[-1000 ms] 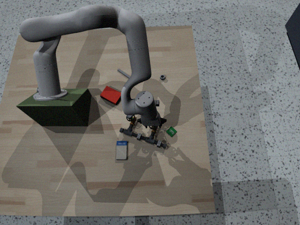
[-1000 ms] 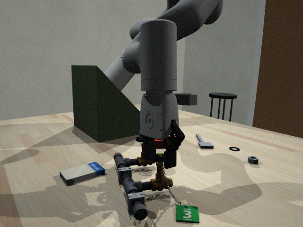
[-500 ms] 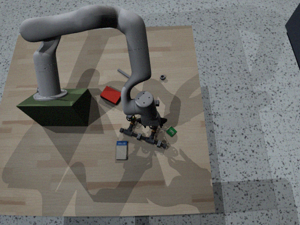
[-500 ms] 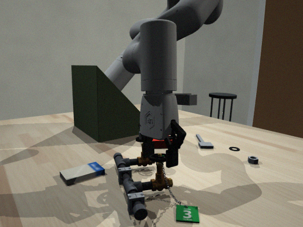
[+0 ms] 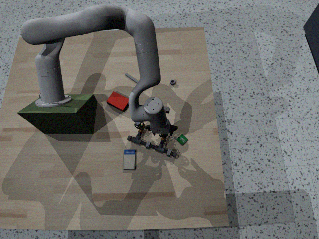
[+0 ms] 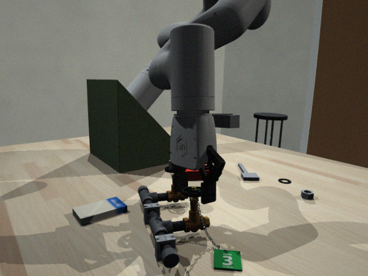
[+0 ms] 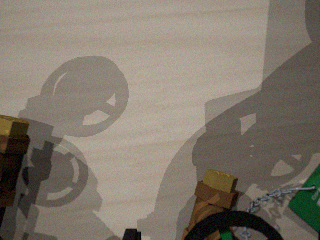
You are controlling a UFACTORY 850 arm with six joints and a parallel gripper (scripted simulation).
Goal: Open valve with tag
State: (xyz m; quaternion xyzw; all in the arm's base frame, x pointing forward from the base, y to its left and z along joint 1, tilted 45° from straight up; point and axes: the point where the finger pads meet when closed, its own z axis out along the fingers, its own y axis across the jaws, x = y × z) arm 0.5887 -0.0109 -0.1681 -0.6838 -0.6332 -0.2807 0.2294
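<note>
My gripper is now 100 mm short of the green tag and 90 mm above it. Round my hand: red block 280 mm behind, 220 mm to the left, 80 mm below; then grey-and-blue block 180 mm behind, 130 mm to the right, 80 mm below; then grey bar tool 370 mm to the left, 180 mm behind, 80 mm below.
</note>
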